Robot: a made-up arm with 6 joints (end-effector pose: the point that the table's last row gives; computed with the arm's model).
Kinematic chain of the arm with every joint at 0, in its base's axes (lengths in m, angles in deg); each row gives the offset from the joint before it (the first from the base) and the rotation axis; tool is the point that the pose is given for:
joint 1: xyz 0 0 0.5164 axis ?
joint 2: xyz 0.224 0 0 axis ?
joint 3: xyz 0 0 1.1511 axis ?
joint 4: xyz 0 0 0.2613 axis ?
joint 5: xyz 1.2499 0 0 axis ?
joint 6: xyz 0.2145 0 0 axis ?
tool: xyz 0 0 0
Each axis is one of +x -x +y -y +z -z.
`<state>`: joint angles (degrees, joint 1 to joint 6).
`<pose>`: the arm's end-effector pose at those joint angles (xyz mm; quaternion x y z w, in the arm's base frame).
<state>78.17 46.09 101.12 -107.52 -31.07 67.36</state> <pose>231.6 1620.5 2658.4 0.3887 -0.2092 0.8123 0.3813</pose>
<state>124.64 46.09 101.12 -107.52 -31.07 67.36</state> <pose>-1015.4 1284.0 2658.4 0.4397 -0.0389 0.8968 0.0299</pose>
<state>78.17 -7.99 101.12 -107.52 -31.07 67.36</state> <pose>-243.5 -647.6 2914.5 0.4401 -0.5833 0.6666 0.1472</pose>
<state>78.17 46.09 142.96 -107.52 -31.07 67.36</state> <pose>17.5 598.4 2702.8 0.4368 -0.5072 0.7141 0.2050</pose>
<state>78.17 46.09 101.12 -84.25 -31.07 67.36</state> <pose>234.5 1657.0 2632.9 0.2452 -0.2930 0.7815 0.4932</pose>
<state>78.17 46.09 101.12 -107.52 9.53 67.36</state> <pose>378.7 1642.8 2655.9 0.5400 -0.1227 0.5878 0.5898</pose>
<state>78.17 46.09 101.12 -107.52 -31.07 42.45</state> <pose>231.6 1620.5 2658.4 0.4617 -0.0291 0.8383 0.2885</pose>
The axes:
joint 1: +z
joint 2: +y
joint 3: -y
joint 4: -x
joint 5: -y
joint 6: -x

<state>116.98 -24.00 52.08 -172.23 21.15 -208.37</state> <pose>43.2 -61.7 3019.8 0.4816 -0.0917 0.7742 0.4002</pose>
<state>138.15 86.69 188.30 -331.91 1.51 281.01</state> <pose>-610.8 543.5 1963.6 -0.7523 0.0057 -0.6486 0.1157</pose>
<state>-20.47 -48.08 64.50 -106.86 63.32 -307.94</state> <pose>-1318.9 296.6 2449.5 0.5152 -0.7860 -0.0215 0.3411</pose>
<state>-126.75 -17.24 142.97 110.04 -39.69 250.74</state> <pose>826.0 1321.3 1804.8 0.7052 0.7046 0.0714 0.0327</pose>
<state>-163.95 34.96 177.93 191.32 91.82 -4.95</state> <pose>122.5 79.0 2167.6 0.0567 -0.8957 0.1437 0.4170</pose>
